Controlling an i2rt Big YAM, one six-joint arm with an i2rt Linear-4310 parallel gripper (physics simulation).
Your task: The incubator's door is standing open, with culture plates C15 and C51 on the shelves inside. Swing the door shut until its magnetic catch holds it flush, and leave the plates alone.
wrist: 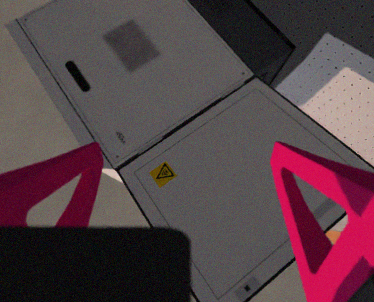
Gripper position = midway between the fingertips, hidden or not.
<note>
I see my gripper (186, 151) and an incubator door (211, 178).
</note>
